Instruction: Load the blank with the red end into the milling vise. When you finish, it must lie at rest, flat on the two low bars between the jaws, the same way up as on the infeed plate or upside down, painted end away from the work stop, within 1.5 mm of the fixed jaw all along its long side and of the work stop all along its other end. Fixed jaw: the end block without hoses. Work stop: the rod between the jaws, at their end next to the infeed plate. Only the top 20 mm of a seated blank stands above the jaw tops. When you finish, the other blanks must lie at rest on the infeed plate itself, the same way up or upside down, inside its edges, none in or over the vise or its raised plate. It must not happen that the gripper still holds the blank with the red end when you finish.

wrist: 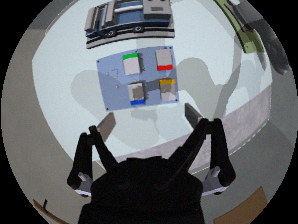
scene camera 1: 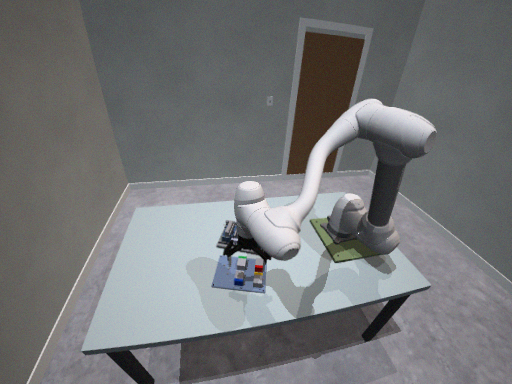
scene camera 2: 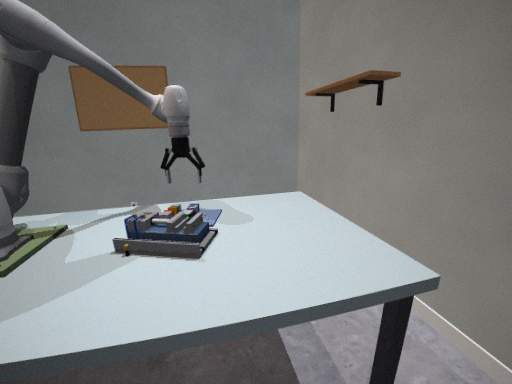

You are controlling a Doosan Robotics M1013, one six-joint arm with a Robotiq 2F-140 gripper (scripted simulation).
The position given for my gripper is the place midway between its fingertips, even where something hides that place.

Note:
In view: my gripper [scene camera 2: 184, 183].
My gripper shows as well in the wrist view [wrist: 148, 113].

